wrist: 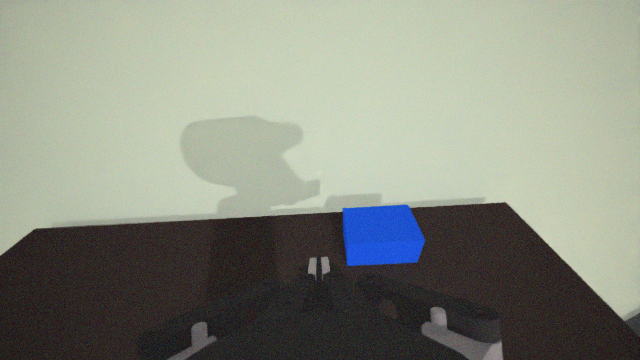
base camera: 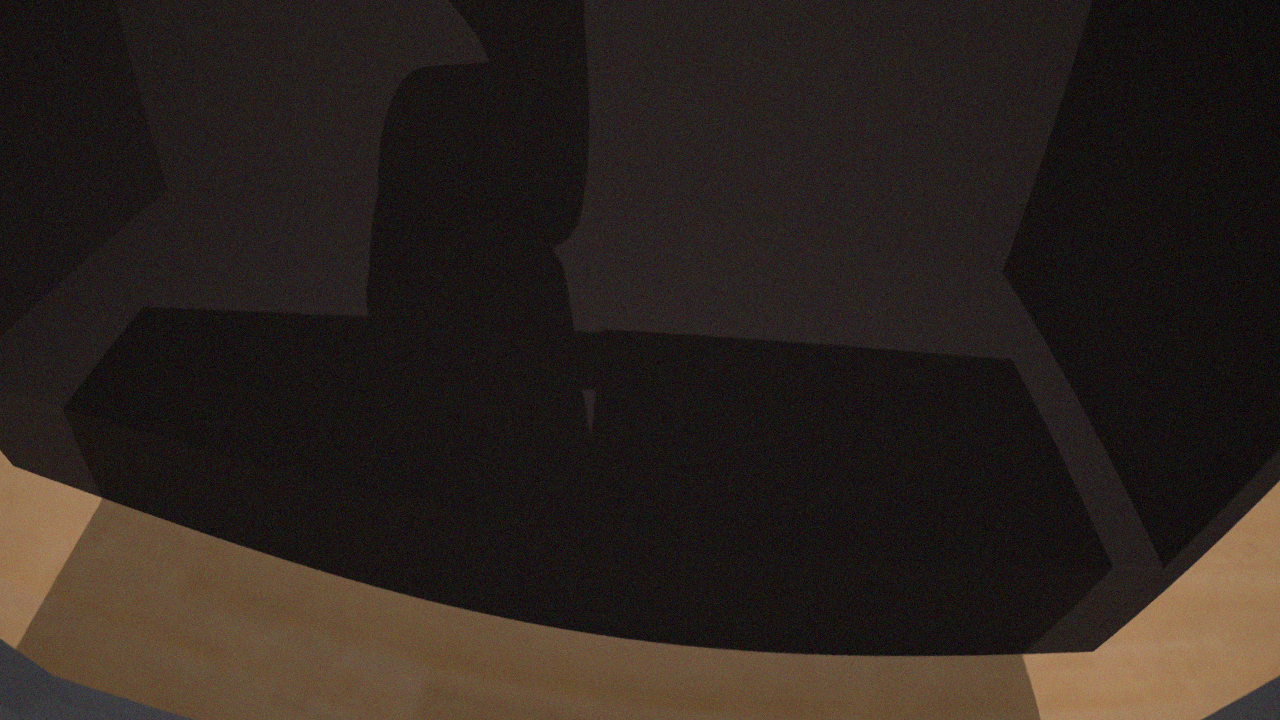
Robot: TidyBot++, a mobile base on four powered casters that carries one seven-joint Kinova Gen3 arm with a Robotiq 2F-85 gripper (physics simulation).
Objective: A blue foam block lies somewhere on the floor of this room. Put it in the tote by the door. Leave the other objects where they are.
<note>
I see a dark cabinet (base camera: 876,335).
The dark cabinet shows as well in the wrist view (wrist: 104,284).
</note>
